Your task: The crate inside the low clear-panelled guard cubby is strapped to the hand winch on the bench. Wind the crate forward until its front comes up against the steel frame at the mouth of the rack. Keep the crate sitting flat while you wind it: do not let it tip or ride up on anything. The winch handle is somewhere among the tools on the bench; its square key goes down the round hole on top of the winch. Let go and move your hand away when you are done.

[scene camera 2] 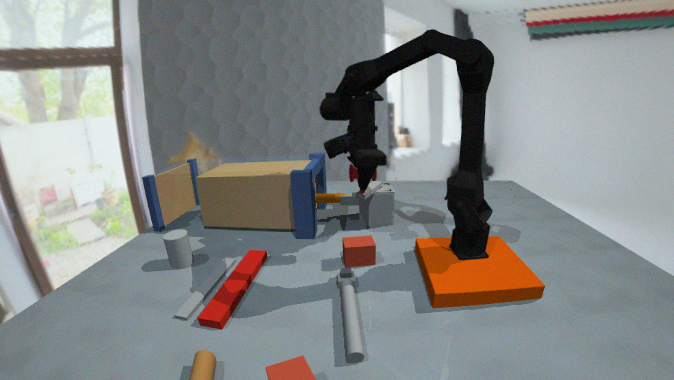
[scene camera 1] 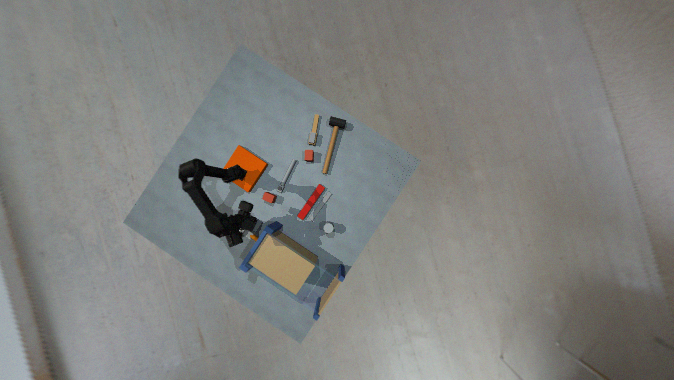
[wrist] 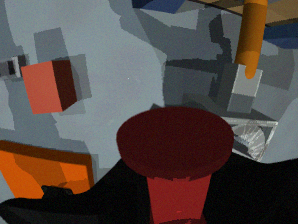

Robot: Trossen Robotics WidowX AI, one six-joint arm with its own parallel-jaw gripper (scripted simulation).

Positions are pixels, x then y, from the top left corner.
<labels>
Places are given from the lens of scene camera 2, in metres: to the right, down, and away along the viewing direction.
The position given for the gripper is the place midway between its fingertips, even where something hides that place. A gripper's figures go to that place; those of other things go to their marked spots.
gripper (scene camera 2: 362, 188): 0.06, 0.00, 0.67
red bar (scene camera 2: 217, 312): -0.18, 0.19, 0.40
red block (scene camera 2: 358, 251): 0.04, 0.12, 0.55
grey winch (scene camera 2: 378, 209): 0.11, 0.05, 0.74
clear-panelled cubby (scene camera 2: 256, 194): -0.20, 0.01, 0.69
The marked spots on the grey winch and the red block are 0.21 m apart.
</labels>
